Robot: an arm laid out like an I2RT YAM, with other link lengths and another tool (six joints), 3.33 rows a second.
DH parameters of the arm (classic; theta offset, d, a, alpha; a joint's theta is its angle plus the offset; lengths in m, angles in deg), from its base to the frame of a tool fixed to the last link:
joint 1: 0 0.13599 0.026 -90
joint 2: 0 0 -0.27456 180
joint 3: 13.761 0 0.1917 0
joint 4: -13.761 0.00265 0.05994 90
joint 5: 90 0.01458 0 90
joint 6: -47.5 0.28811 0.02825 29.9
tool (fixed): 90 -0.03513 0 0
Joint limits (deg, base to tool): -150..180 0..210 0..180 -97..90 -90..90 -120..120
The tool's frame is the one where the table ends.
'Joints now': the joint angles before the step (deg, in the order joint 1, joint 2, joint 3, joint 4, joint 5, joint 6). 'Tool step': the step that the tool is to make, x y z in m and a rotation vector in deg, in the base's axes. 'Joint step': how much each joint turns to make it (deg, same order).
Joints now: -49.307 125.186 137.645 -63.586 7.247 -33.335
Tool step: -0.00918 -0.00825 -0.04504 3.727 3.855 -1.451
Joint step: -0.918 4.993 0.745 -1.103 0.747 0.115
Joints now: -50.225 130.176 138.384 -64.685 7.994 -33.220
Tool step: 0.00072 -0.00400 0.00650 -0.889 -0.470 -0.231
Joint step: -0.092 0.316 1.652 -0.351 0.249 -0.001
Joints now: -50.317 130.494 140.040 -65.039 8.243 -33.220
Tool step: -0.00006 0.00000 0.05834 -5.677 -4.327 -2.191
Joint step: 1.131 -4.482 2.254 -0.002 2.326 2.428
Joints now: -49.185 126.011 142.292 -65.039 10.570 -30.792
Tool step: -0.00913 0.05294 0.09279 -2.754 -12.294 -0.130
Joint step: 1.371 -15.337 -5.974 -0.091 -4.065 6.403
